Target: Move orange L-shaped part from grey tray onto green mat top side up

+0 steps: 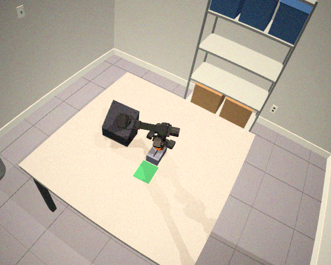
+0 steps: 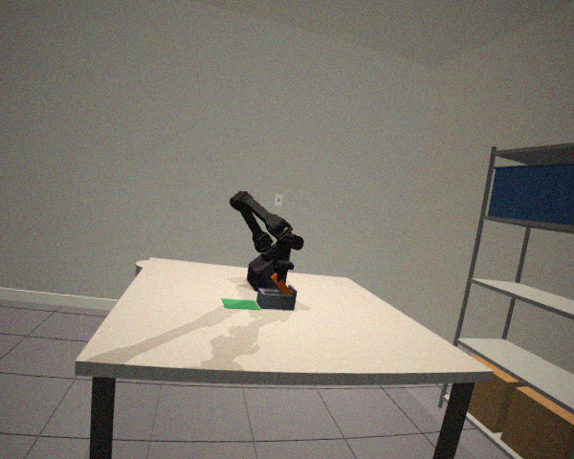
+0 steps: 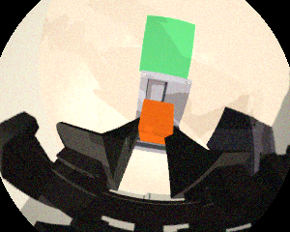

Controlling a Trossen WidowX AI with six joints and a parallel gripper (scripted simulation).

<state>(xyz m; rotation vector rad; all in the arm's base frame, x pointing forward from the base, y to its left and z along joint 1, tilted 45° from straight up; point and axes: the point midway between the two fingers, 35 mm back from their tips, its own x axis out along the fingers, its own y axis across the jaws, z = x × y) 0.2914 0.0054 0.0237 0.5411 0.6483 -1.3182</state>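
Right now my gripper tip is 140 mm to the left of the green mat and 130 mm above it. Round my gripper tip: orange L-shaped part 30 mm to the left, 30 mm below, 20 mm behind.
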